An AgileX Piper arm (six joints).
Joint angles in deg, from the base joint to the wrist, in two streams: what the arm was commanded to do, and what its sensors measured. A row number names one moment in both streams.
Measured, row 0:
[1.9 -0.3 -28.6 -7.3 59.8 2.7]
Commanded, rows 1 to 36:
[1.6 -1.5 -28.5 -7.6 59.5 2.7]
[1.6 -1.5 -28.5 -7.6 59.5 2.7]
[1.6 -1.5 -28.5 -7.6 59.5 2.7]
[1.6 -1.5 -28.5 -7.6 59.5 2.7]
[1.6 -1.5 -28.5 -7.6 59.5 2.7]
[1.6 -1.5 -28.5 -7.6 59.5 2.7]
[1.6 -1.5 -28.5 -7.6 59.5 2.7]
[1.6 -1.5 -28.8 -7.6 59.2 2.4]
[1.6 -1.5 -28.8 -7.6 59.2 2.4]
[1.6 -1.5 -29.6 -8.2 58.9 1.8]
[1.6 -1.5 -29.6 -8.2 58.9 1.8]
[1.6 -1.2 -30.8 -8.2 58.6 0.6]
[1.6 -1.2 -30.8 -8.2 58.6 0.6]
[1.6 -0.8 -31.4 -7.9 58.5 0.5]
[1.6 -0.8 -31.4 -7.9 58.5 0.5]
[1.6 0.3 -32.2 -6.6 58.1 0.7]
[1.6 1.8 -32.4 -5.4 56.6 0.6]
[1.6 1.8 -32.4 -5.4 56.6 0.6]
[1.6 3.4 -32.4 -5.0 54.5 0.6]
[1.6 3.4 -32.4 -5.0 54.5 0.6]
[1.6 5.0 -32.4 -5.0 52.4 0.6]
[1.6 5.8 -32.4 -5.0 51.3 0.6]
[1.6 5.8 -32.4 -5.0 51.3 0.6]
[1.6 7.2 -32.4 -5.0 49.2 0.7]
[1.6 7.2 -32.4 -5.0 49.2 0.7]
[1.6 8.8 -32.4 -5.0 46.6 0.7]
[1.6 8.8 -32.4 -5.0 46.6 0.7]
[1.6 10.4 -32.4 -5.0 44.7 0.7]
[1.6 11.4 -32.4 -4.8 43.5 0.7]
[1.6 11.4 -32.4 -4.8 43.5 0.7]
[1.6 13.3 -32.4 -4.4 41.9 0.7]
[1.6 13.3 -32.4 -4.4 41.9 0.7]
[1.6 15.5 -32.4 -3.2 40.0 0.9]
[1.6 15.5 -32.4 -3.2 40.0 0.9]
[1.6 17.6 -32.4 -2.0 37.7 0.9]
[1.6 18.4 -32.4 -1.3 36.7 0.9]
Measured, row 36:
[1.9 16.3 -32.0 -3.0 40.7 1.1]
